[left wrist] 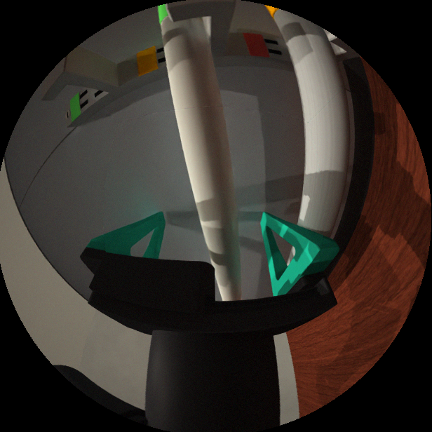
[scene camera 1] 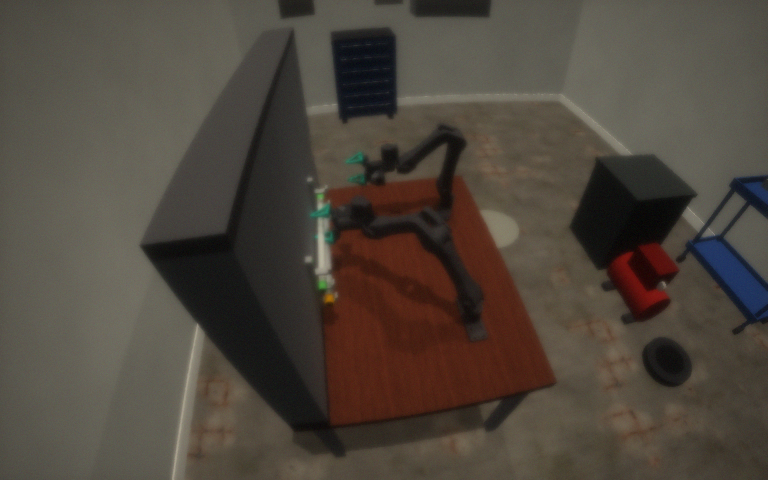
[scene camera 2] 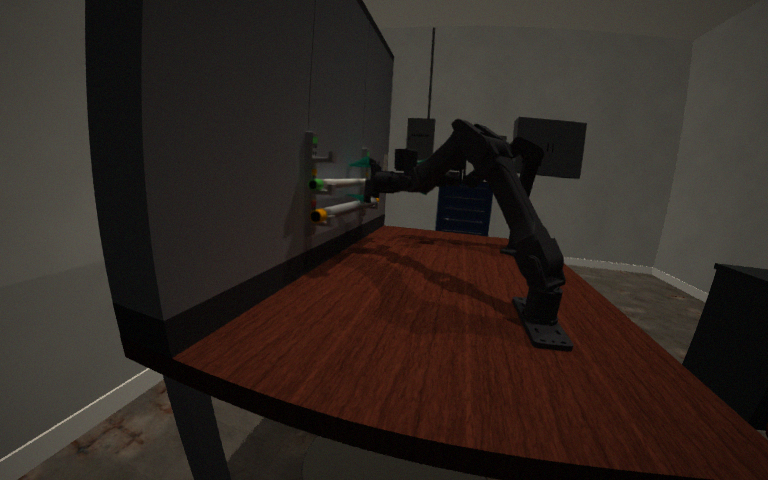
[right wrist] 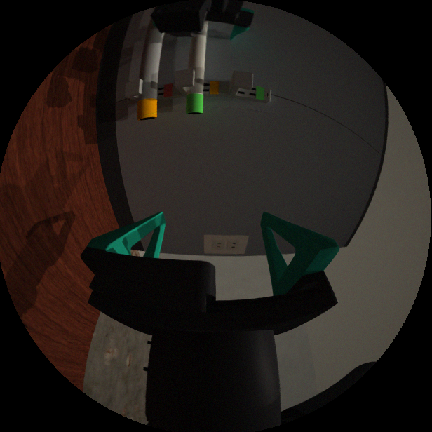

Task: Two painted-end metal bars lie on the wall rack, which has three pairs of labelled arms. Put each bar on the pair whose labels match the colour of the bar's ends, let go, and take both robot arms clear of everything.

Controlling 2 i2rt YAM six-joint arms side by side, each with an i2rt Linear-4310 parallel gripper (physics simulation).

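Frame: origin at the left arm's base, x ahead, y down, z left, level; centimetres.
Where they show: left gripper, between the fingertips: (scene camera 1: 312, 226); right gripper, between the fingertips: (scene camera 1: 346, 171); left arm's base, origin of its link: (scene camera 1: 471, 318) (scene camera 2: 538, 322); right arm's base, origin of its link: (scene camera 1: 445, 206) (scene camera 2: 515, 250).
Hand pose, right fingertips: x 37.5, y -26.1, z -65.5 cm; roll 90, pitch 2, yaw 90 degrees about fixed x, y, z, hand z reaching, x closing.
Note:
Things, the pixels of their top centre, and the offset from my right fingertips. Level surfaces: height alone.
- green-ended pale bar, centre of its top: (scene camera 2: 351, 178) (scene camera 1: 320, 234) dz +34.9, dx +12.8, dy +1.9 cm
- orange-ended grey bar, centre of its top: (scene camera 2: 353, 201) (scene camera 1: 326, 247) dz +35.0, dx +11.8, dy +8.9 cm
- wooden table, height of its surface: dy +26.1 cm
A green-ended pale bar (scene camera 1: 322, 249) (scene camera 2: 339, 182) (left wrist: 195, 125) (right wrist: 198, 55) lies on the middle, orange-labelled arms. An orange-ended grey bar (scene camera 1: 329, 298) (scene camera 2: 345, 208) (left wrist: 325, 125) (right wrist: 152, 55) lies on the lowest, red-labelled arms. The top arm (left wrist: 87, 70) (right wrist: 242, 80), beside a green label (left wrist: 75, 107) (right wrist: 260, 93), carries no bar. My left gripper (scene camera 1: 321, 225) (scene camera 2: 351, 180) (left wrist: 212, 217) is open at the green-ended bar's middle stretch, one finger above and one below it. My right gripper (scene camera 1: 348, 170) (right wrist: 212, 217) is open and empty, off the bars' far end in scene camera 1.
A tall grey panel (scene camera 1: 271, 226) (scene camera 2: 226, 141) carries the rack and stands along the edge of the wooden table (scene camera 1: 396, 384) (scene camera 2: 424, 367). A wall socket (right wrist: 226, 244) shows beyond the panel. A blue drawer cabinet (scene camera 1: 365, 73) stands behind.

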